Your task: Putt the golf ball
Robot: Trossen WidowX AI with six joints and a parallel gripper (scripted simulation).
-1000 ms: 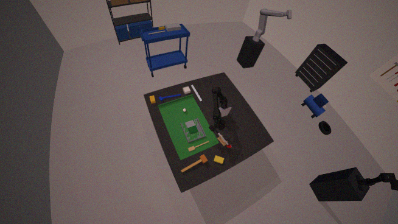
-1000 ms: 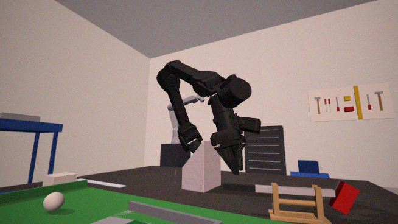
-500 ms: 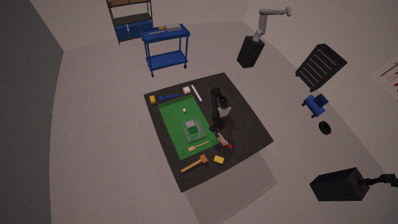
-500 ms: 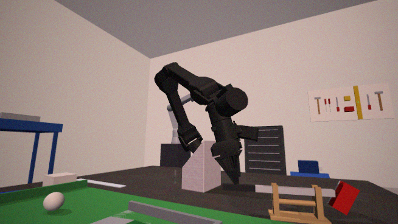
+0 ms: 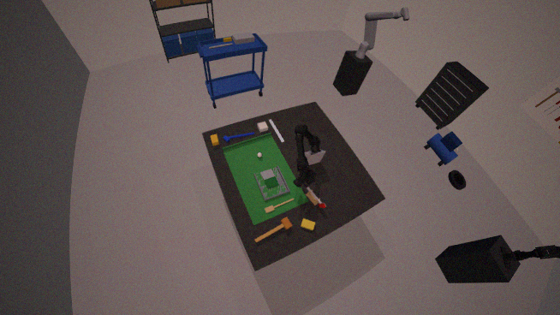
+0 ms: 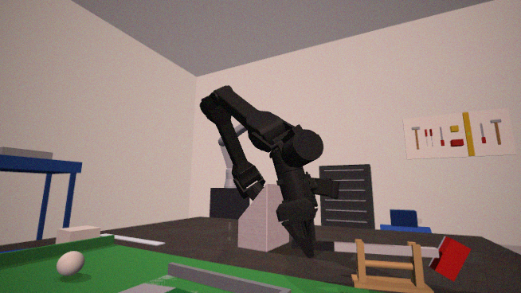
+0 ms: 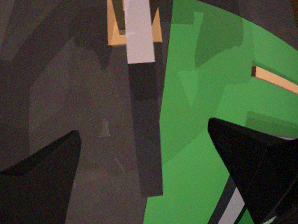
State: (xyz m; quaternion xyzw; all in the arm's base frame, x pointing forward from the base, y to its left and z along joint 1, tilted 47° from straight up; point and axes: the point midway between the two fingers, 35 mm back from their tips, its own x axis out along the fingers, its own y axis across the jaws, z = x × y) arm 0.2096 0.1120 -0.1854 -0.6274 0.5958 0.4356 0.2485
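Now: gripper tip 3 cm past the red putter, 11 cm to the right of it and 1 cm below it. Round my gripper tip: wooden stand 4 cm behind, 13 cm to the left, 2 cm below; yellow block 10 cm ahead, 31 cm to the left, 3 cm below; green mat 27 cm ahead, 21 cm to the right, 5 cm below.
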